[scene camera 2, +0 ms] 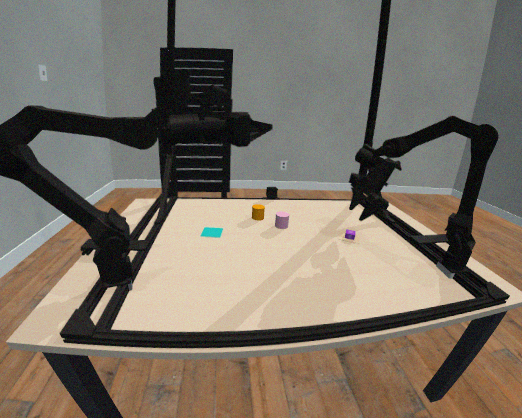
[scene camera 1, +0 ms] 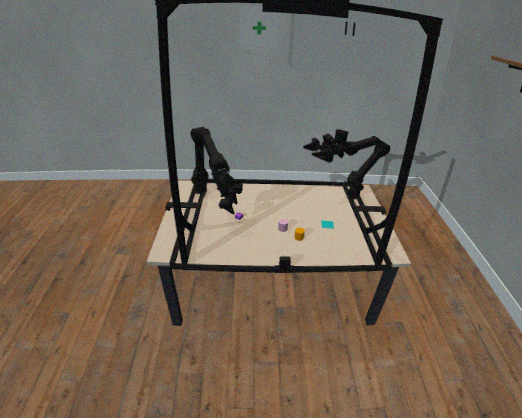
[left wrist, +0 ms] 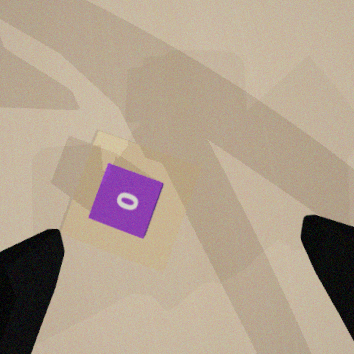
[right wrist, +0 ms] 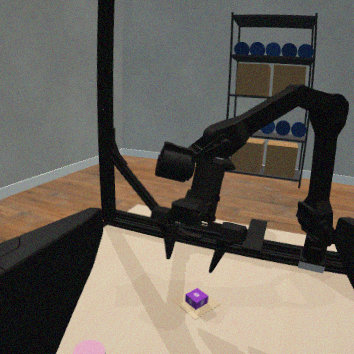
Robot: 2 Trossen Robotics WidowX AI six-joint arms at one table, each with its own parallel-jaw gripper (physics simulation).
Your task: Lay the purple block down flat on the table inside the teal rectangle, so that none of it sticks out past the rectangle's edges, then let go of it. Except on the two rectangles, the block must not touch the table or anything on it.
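Places are measured from the left arm's base along level axes (x ahead, y left, z up), in millimetres.
Where they show: left gripper, between the fingertips: (scene camera 2: pixel 354 214) (scene camera 1: pixel 235 209) (left wrist: pixel 183 235) (right wrist: pixel 188 265); right gripper, between the fingertips: (scene camera 2: pixel 262 125) (scene camera 1: pixel 307 150) (right wrist: pixel 222 225); left arm's base, origin of its link: (scene camera 2: pixel 452 266) (scene camera 1: pixel 200 191) (right wrist: pixel 312 257); right arm's base, origin of its link: (scene camera 2: pixel 116 277) (scene camera 1: pixel 353 196).
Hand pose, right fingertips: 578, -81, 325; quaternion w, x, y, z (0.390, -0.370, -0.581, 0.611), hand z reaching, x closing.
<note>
Each offset is from my right fingertips to the centre of the thing, as dx, dy, dz. "spot": to the spot under its first point.
The purple block {-322, -128, -334} (scene camera 1: pixel 239 216) (scene camera 2: pixel 350 234) (left wrist: pixel 126 201) (right wrist: pixel 196 298) rests on a pale yellow rectangle {spot: -355, -148, -343} (left wrist: pixel 165 252). Its top, marked 0, faces up. The teal rectangle {spot: +135, -134, -343} (scene camera 1: pixel 327 224) (scene camera 2: pixel 212 232) lies bare, away from the block. My left gripper (scene camera 1: pixel 228 207) (scene camera 2: pixel 357 213) (left wrist: pixel 183 235) (right wrist: pixel 188 265) is open and empty, pointing down above the table near the block. In the left wrist view the block lies nearer the left finger and turned relative to the fingers. My right gripper (scene camera 1: pixel 309 151) (scene camera 2: pixel 270 128) is open and empty, high above the table.
A pink cylinder {-95, -198, -321} (scene camera 1: pixel 283 225) (scene camera 2: pixel 282 220) (right wrist: pixel 90 347) and an orange cylinder {-14, -260, -321} (scene camera 1: pixel 299 234) (scene camera 2: pixel 258 212) stand upright between the block and the teal rectangle. A black frame (scene camera 2: pixel 295 332) runs around the table, with tall posts (scene camera 1: pixel 167 125) at its front corners.
</note>
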